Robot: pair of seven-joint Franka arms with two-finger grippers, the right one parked.
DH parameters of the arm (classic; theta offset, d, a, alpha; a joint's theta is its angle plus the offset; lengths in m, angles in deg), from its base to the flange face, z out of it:
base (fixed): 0 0 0 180
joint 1: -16.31 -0.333 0 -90
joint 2: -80.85 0 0 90
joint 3: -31.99 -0.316 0.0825 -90
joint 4: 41.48 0 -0.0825 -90
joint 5: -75.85 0.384 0 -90
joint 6: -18.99 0 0.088 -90
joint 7: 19.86 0.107 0 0
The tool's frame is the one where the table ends.
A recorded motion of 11 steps. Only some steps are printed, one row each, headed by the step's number.
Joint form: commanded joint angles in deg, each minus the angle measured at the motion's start. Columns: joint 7, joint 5, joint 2, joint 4, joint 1, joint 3, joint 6.
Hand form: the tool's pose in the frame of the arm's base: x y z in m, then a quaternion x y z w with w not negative. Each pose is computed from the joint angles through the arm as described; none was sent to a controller.
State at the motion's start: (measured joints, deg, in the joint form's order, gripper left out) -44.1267 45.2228 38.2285 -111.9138 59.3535 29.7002 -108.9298
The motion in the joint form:
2: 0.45 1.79 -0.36 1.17 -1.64 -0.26 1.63
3: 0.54 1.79 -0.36 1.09 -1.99 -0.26 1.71
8: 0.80 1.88 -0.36 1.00 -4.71 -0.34 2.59
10: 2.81 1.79 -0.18 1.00 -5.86 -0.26 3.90
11: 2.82 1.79 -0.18 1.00 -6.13 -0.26 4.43
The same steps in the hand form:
2: 0.5870 -0.5069 0.3603 0.97172 -0.01315 -0.00389 0.23572
3: 0.5898 -0.5032 0.3594 0.97192 -0.01095 -0.00413 0.23503
8: 0.6118 -0.4739 0.3571 0.97296 0.00849 -0.00474 0.23076
10: 0.6183 -0.4622 0.3574 0.97348 -0.00161 -0.00824 0.22860
11: 0.6196 -0.4593 0.3565 0.97383 -0.00040 -0.01187 0.22698

